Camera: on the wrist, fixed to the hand. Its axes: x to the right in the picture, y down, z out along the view.
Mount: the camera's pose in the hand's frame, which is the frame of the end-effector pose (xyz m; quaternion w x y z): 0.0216 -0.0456 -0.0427 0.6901 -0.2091 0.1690 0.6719
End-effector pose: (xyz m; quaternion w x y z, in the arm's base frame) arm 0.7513 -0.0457 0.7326 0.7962 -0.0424 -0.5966 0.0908
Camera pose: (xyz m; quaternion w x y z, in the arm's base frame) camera 0.8024 -0.0844 0.7488 0.5804 -0.6120 -0.2677 0.4657
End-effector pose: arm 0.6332 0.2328 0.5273 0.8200 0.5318 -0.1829 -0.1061
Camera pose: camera 0.6714 0.2416 0.4741 0.7793 0.0906 -0.3228 0.5294
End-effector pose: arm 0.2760 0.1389 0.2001 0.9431 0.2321 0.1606 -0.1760
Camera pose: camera 0.2672 0.1166 0.1385 0.7905 0.1006 0.1511 0.5850
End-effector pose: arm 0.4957 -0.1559 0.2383 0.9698 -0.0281 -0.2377 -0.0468
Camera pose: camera 0.5296 -0.2062 0.2120 0.7350 -0.3740 0.0285 0.5649
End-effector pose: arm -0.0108 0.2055 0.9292 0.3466 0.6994 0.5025 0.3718
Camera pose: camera -0.0635 0.2426 0.9144 0.0507 0.6850 -0.1423 0.7127
